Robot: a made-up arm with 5 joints.
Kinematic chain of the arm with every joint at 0, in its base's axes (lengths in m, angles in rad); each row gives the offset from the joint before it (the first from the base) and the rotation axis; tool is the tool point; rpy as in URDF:
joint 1: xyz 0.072 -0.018 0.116 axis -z
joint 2: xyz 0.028 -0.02 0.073 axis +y
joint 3: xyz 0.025 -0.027 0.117 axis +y
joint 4: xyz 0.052 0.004 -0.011 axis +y
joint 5: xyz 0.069 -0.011 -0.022 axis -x
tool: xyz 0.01 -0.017 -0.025 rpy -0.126 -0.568 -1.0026
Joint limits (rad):
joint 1: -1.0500..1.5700
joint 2: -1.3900..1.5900
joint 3: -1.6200..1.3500
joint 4: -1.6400..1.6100
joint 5: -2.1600..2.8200
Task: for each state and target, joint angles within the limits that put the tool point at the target. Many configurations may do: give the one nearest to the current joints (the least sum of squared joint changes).
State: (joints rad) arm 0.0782 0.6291 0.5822 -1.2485 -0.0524
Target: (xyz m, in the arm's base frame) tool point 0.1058 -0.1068 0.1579
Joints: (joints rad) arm 0.4104 0.0842 1.3500 -0.4977 -0.1179
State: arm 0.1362 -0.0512 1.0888 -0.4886 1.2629
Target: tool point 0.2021 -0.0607 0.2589
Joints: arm -0.3195 -0.5066 1.0780 -0.5977 1.4094
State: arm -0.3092 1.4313 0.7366 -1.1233 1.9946
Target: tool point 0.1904 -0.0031 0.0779
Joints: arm -0.7159 1.4690 1.0996 -0.9509 2.1194
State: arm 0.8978 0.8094 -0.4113 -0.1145 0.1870
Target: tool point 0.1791 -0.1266 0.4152
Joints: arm 0.2885 -0.1332 -0.8536 -0.4027 0.1098
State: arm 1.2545 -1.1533 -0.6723 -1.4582 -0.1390
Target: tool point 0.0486 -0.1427 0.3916
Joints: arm 1.2000 -0.4452 0.0165 -1.0589 -0.1528
